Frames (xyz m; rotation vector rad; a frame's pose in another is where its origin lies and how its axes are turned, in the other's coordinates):
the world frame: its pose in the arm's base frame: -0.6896 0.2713 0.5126 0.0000 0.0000 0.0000
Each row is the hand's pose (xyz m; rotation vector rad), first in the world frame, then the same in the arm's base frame.
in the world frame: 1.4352 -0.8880 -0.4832 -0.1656 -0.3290 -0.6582
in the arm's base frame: 0.7456 -0.6167 0.0294 -0.1656 -0.3290 -0.6582
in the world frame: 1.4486 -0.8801 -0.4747 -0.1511 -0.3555 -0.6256
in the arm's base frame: 0.7590 -0.6088 0.0379 -0.1511 -0.3555 -0.6256
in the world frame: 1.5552 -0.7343 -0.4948 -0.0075 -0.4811 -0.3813
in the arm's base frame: 0.8656 -0.4630 0.0178 -0.0075 -0.4811 -0.3813
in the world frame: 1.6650 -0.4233 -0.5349 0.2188 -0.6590 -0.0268
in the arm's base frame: 0.9754 -0.1520 -0.0223 0.2188 -0.6590 -0.0268
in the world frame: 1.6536 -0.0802 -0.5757 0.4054 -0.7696 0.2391
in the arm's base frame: 0.9640 0.1911 -0.0631 0.4054 -0.7696 0.2391
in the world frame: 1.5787 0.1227 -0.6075 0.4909 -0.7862 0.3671
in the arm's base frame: 0.8891 0.3940 -0.0949 0.4909 -0.7862 0.3671
